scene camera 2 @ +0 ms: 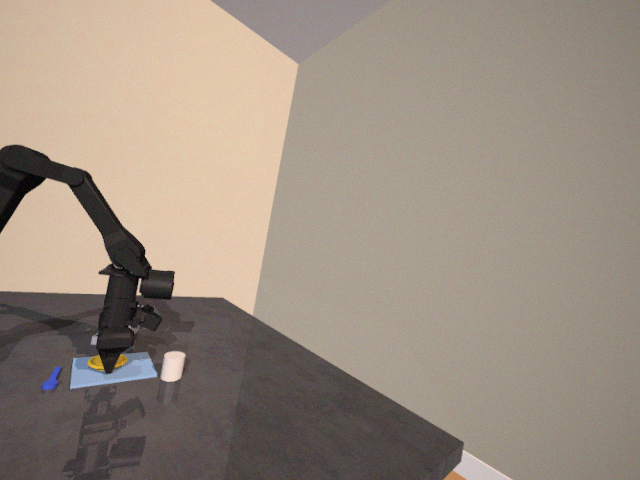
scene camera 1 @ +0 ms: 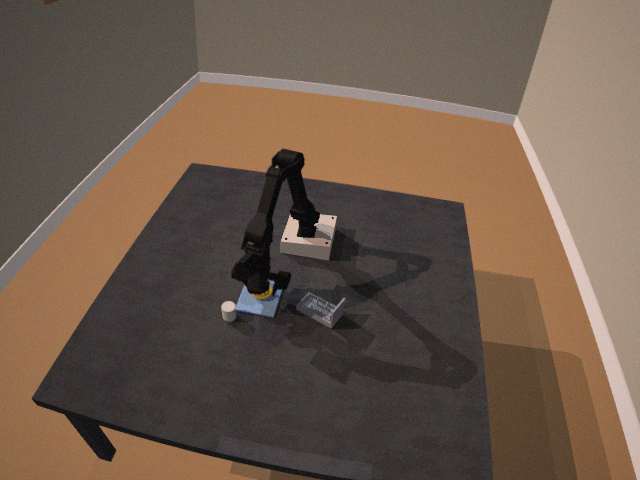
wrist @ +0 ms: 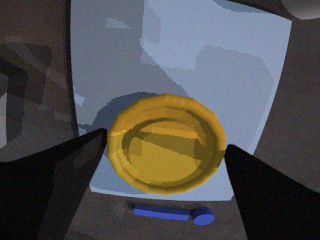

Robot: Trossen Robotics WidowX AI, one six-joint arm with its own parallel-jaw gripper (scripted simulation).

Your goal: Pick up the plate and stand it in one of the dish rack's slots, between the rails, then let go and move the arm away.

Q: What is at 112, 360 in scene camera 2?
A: The gripper.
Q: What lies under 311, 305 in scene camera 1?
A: A grey dish rack.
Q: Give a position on a yellow plate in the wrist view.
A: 166, 144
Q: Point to a light blue mat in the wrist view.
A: At 232, 64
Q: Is the gripper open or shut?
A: Open.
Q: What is the gripper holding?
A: Nothing.
